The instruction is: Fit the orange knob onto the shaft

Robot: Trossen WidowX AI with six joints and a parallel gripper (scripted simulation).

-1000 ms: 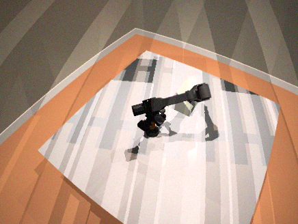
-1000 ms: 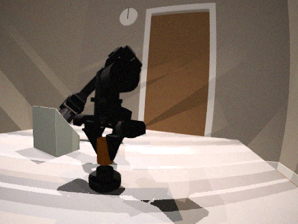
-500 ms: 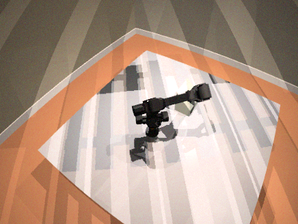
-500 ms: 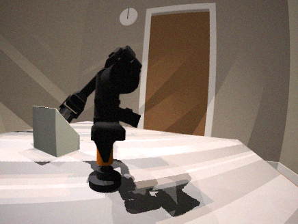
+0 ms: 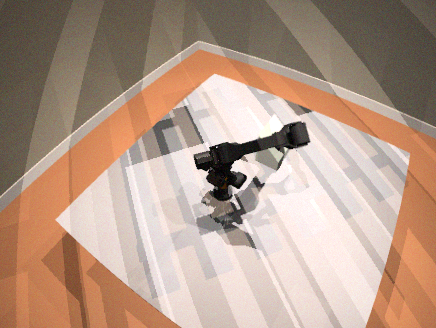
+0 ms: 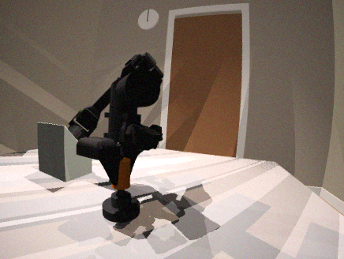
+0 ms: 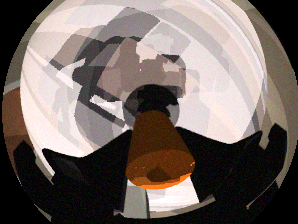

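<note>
My gripper tip is now 20 mm below the orange knob. The rest, counted from my gripper tip: pedestal (40 mm below).
</note>
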